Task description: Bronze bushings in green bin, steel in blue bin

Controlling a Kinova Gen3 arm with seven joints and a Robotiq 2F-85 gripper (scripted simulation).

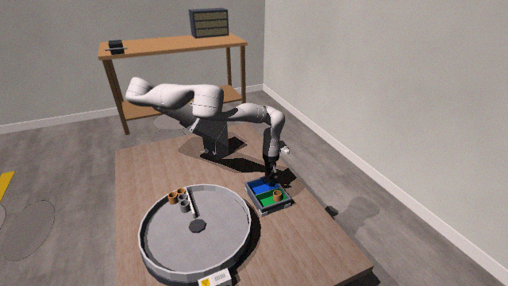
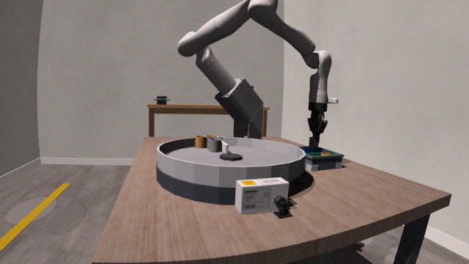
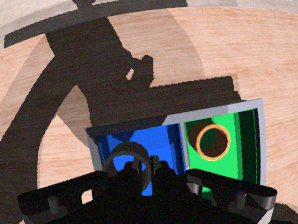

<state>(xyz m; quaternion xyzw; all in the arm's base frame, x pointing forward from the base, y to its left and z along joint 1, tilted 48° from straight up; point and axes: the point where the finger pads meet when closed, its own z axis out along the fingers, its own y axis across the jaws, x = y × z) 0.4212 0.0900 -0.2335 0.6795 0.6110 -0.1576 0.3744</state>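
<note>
Right now the tray is 40 mm ahead of my hand, 40 mm to the right of it and 60 mm below it. The rest, counted from my hand: turntable 80 mm ahead, 390 mm to the right, 40 mm below.
</note>
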